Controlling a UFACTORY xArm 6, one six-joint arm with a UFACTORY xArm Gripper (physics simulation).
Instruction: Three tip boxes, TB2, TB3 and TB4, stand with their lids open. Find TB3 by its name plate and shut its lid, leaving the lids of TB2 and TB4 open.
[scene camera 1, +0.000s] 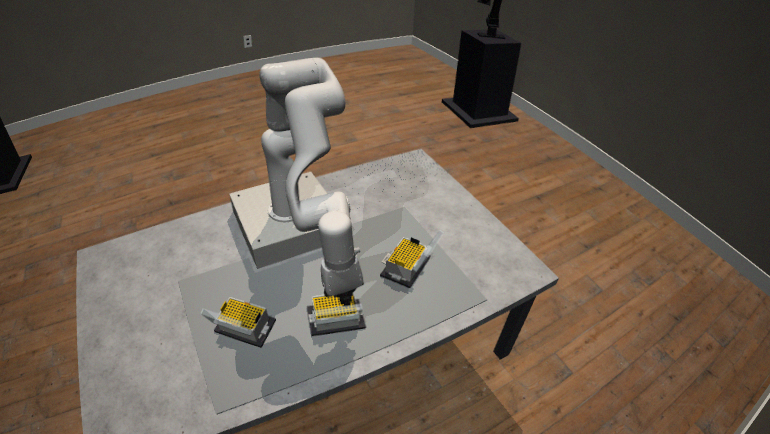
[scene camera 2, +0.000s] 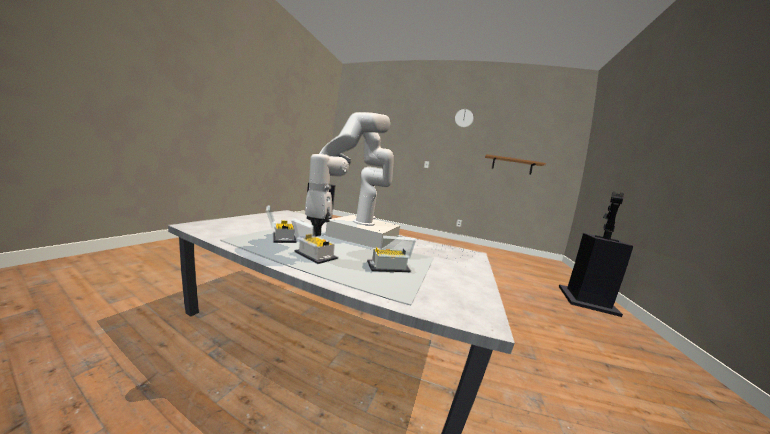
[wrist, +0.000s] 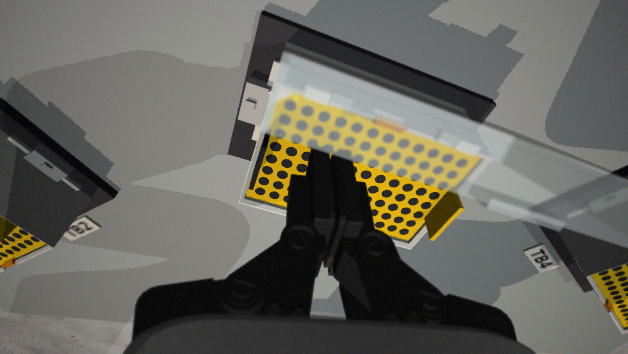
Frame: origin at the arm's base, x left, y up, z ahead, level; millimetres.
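Where they show: gripper, between the fingertips: (scene camera 1: 346, 303) (scene camera 2: 316, 235) (wrist: 324, 173); arm's base, origin of its link: (scene camera 1: 286, 210) (scene camera 2: 363, 223).
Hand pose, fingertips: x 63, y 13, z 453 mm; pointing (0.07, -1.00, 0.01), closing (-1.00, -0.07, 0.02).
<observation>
Each offset is from my fingertips to the top centre of the thing. "spot": to the spot under its first point. Level surfaces: height alone.
The middle box, between TB2 and TB4, is TB3 @[spot: dx -37, dy -23, dz +33 mm] (scene camera 1: 337, 322) (scene camera 2: 316, 250) (wrist: 398, 212); its own name plate is not readable. Its clear lid @[spot: dx -34, dy +49, dz +54 mm] (wrist: 515, 160) is open and shows across the far rows of its yellow rack. TB2 @[dx +250, dy -19, dz -150 mm] (scene camera 1: 404, 261) (scene camera 2: 390, 260) (wrist: 25, 245) and TB4 @[dx -286, dy -19, dz -84 mm] (scene camera 1: 242, 318) (scene camera 2: 284, 232) (wrist: 617, 295) have their lids open; their plates read in the wrist view. My gripper (scene camera 1: 346, 298) (scene camera 2: 317, 233) (wrist: 324, 173) is shut and empty, pointing down over TB3's rack. Its tips are at the lid's near edge in the wrist view; contact cannot be told.
The boxes stand on a grey mat @[dy -93 mm] (scene camera 1: 226, 382) (scene camera 2: 399, 291) on the table @[dy -97 mm] (scene camera 1: 124, 323) (scene camera 2: 463, 301). The arm's pale base block (scene camera 1: 285, 250) (scene camera 2: 350, 231) stands behind them. TB2 and TB4 flank TB3, with their raised lids beside them.
</observation>
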